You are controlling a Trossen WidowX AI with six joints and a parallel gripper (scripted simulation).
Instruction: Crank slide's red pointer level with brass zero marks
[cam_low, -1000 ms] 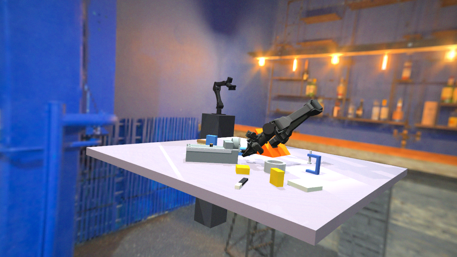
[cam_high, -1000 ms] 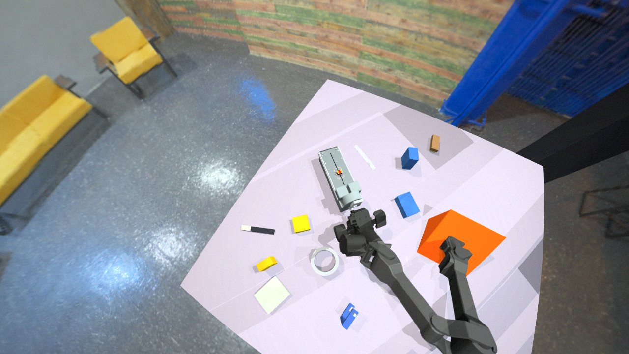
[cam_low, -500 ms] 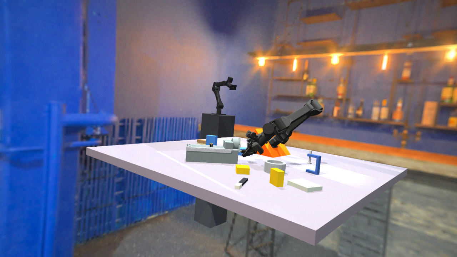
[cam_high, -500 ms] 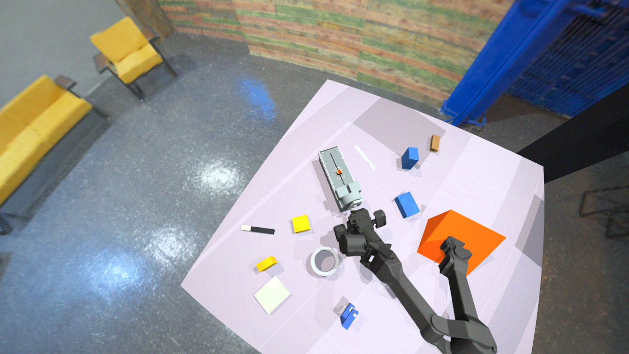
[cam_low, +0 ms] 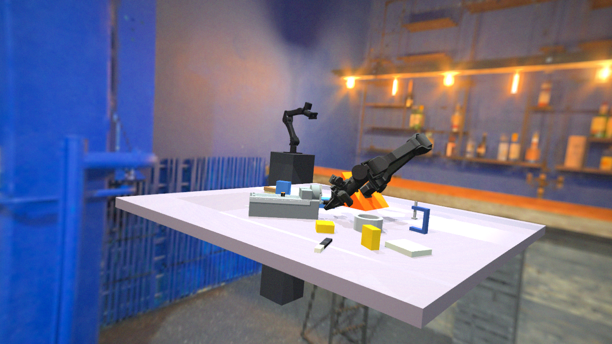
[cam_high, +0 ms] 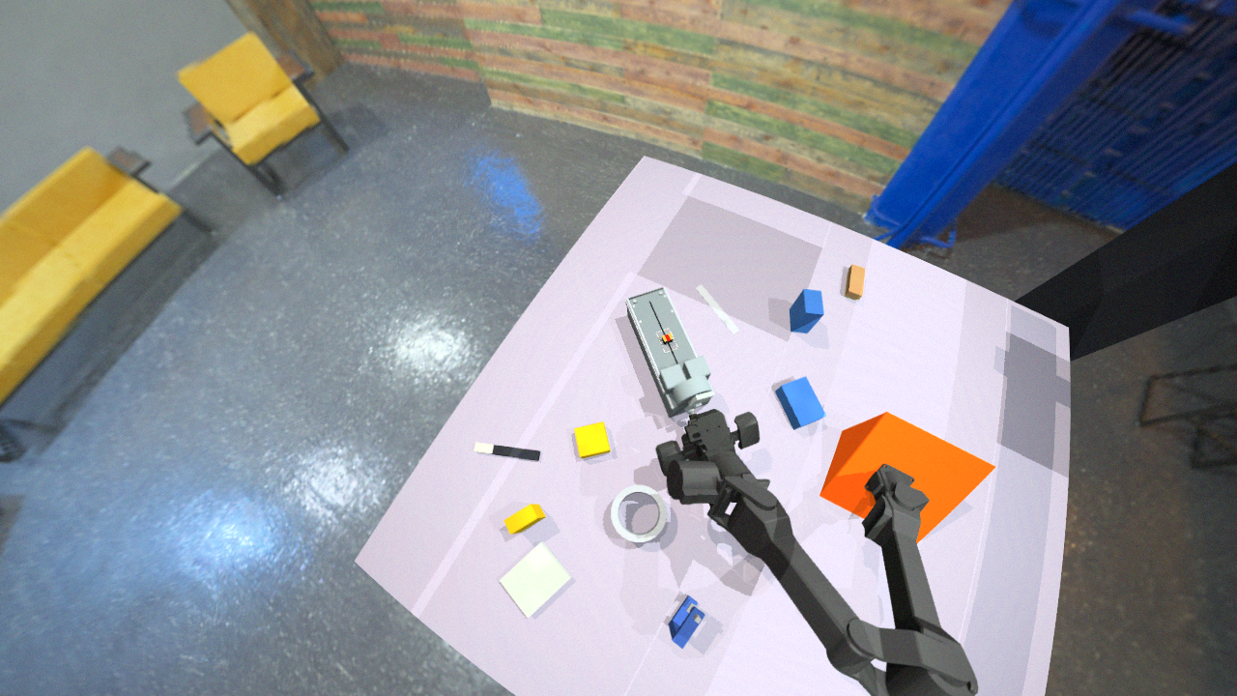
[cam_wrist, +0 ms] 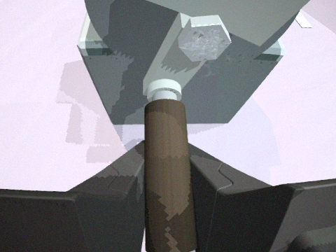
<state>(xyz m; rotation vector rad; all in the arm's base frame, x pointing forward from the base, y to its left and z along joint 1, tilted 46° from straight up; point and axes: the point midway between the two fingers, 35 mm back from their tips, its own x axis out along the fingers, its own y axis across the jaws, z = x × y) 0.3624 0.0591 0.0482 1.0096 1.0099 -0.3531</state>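
Now: gripper tip 3 cm below the brown crank handle, 1 cm to the right of it and 1 cm past it. The rest, counted from my gripper tip: metal strip 28 cm to the right, 6 cm ahead, 3 cm below; then blue clamp 32 cm to the left, 15 cm behind, 2 cm above; then red pointer 12 cm to the right, 12 cm ahead, 5 cm above.
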